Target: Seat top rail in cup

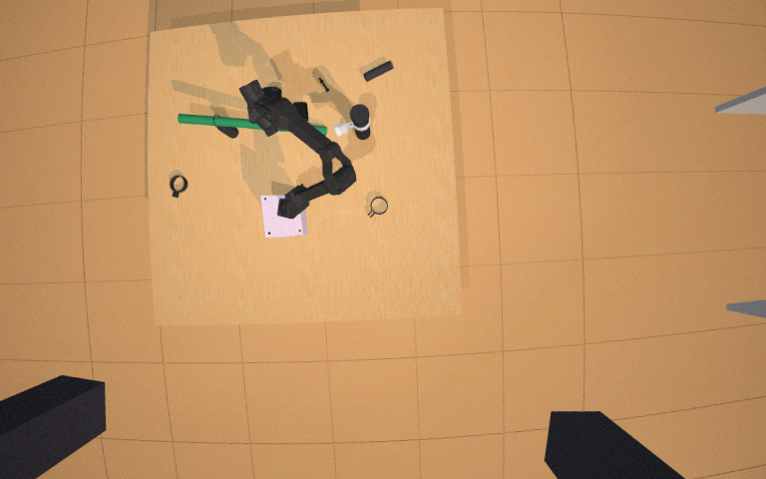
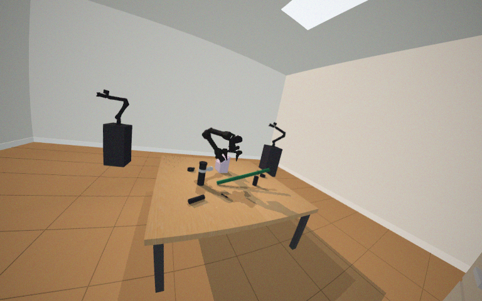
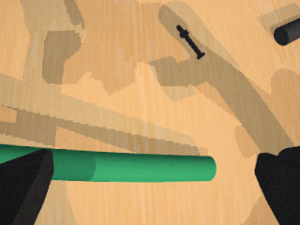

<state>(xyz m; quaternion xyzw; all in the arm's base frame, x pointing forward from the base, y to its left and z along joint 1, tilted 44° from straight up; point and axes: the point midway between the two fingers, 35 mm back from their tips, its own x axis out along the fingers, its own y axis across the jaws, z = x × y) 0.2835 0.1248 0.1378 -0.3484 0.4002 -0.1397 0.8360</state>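
My gripper tip is 20 mm past the white rail-end cup, 190 mm to the left of it and 100 mm above it. The rest, counted from my gripper tip: black cylinder (270 mm ahead, 290 mm to the right, 220 mm below); small dark line post (10 mm behind, 300 mm to the left, 130 mm below); small black bolt (200 mm ahead, 70 mm to the right, 230 mm below).
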